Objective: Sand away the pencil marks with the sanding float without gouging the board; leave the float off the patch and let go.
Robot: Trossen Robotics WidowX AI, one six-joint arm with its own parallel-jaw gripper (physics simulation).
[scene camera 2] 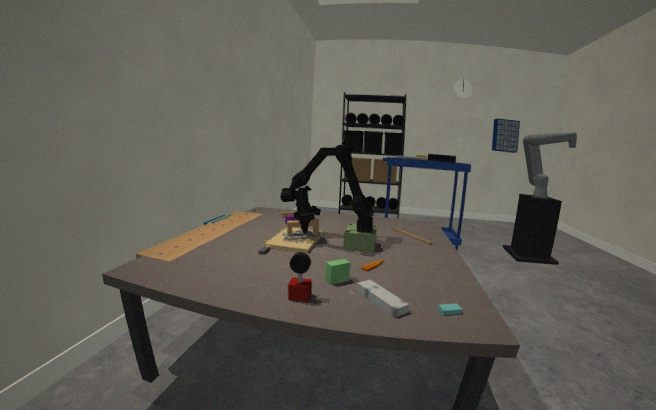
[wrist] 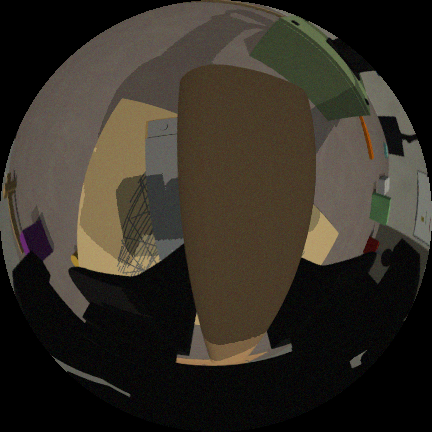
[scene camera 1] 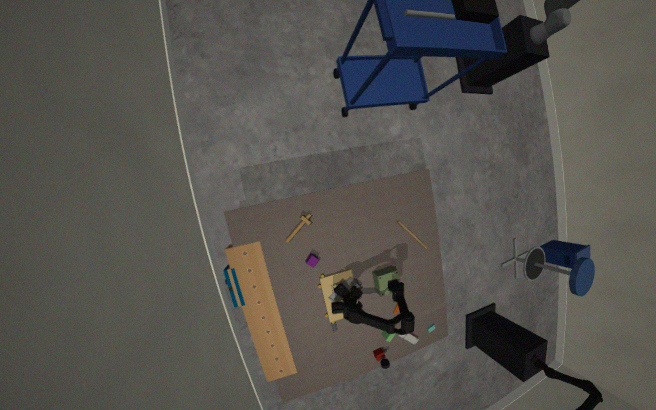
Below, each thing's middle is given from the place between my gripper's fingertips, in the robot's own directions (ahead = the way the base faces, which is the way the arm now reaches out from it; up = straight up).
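Sanding float (wrist: 232, 176): 20 mm above my hand and 10 mm ahead of it; going by their middles, it is the nearest to my hand of the things named here. Pale wooden board (wrist: 117, 161): 70 mm below my hand, 40 mm ahead of it and 30 mm to the left of it.
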